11 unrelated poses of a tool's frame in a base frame.
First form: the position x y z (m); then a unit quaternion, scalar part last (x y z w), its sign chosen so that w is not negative.
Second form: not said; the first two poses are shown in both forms.
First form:
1: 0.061 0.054 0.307 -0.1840 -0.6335 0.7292 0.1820
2: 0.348 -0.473 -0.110 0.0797 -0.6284 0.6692 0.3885
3: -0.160 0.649 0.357 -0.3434 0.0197 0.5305 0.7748
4: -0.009 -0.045 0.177 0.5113 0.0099 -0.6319 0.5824
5: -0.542 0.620 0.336 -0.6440 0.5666 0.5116 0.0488
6: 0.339 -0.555 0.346 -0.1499 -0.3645 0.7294 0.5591
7: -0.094 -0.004 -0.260 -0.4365 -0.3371 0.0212 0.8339
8: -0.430 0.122 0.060 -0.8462 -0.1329 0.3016 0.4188
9: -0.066 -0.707 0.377 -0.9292 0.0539 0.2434 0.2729
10: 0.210 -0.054 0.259 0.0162 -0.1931 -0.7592 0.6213
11: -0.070 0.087 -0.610 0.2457 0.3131 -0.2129 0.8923
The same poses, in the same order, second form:
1: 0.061 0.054 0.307 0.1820 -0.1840 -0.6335 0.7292
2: 0.348 -0.473 -0.110 0.3885 0.0797 -0.6284 0.6692
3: -0.160 0.649 0.357 0.7748 -0.3434 0.0197 0.5305
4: -0.009 -0.045 0.177 0.5824 0.5113 0.0099 -0.6319
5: -0.542 0.620 0.336 0.0488 -0.6440 0.5666 0.5116
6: 0.339 -0.555 0.346 0.5591 -0.1499 -0.3645 0.7294
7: -0.094 -0.004 -0.260 0.8339 -0.4365 -0.3371 0.0212
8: -0.430 0.122 0.060 0.4188 -0.8462 -0.1329 0.3016
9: -0.066 -0.707 0.377 0.2729 -0.9292 0.0539 0.2434
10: 0.210 -0.054 0.259 0.6213 0.0162 -0.1931 -0.7592
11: -0.070 0.087 -0.610 0.8923 0.2457 0.3131 -0.2129
